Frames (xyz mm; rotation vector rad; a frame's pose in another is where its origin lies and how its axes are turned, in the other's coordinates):
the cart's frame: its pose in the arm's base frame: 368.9 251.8 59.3 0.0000 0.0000 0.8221
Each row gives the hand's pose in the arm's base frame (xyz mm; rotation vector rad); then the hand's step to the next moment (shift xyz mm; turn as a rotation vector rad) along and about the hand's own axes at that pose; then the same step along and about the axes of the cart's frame.
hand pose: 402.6 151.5 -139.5 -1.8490 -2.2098 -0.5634
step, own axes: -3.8 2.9 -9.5 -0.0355 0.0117 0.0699
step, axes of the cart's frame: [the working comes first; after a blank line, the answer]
step, axes of the arm's base frame: 2.8 -6.9 7.6 0.0243 -0.0013 -0.0754

-3.2 -6.7 7.6 0.0156 -0.0187 -0.0754
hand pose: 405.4 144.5 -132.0 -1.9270 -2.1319 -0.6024
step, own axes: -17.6 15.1 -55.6 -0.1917 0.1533 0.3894
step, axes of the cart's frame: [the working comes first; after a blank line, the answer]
step, axes of the arm's base frame: 10.5 -38.7 44.9 0.2213 0.0040 -0.4036

-21.2 -34.1 44.9 0.1536 -0.1594 -0.4036
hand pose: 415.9 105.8 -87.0 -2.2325 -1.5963 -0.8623
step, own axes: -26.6 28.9 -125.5 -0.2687 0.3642 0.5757
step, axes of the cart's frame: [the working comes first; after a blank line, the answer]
step, axes of the arm's base frame: -18.2 -97.3 86.5 0.4577 -0.0323 -0.5708

-83.7 -52.9 86.5 0.2878 -0.3573 -0.5708
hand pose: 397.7 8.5 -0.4 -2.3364 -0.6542 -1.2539
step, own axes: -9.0 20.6 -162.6 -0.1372 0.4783 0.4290
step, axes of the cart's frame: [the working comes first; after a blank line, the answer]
step, axes of the arm's base frame: -99.4 -108.3 73.1 0.4908 -0.1778 -0.3989

-147.0 -0.9 73.1 0.2038 -0.4806 -0.3989
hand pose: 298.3 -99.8 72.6 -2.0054 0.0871 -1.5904
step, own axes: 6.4 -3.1 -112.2 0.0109 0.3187 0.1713
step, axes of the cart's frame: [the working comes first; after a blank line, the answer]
step, axes of the arm's base frame: -101.3 -43.8 21.4 0.2523 -0.2031 -0.1617

-101.0 44.4 21.4 0.0229 -0.3231 -0.1617
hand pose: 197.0 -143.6 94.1 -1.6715 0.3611 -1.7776
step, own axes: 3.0 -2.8 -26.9 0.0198 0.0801 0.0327
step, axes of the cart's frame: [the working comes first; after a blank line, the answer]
step, axes of the arm's base frame: -26.5 -6.1 0.2 0.0541 -0.0642 -0.0288

-22.5 15.2 0.2 -0.0102 -0.0833 -0.0288
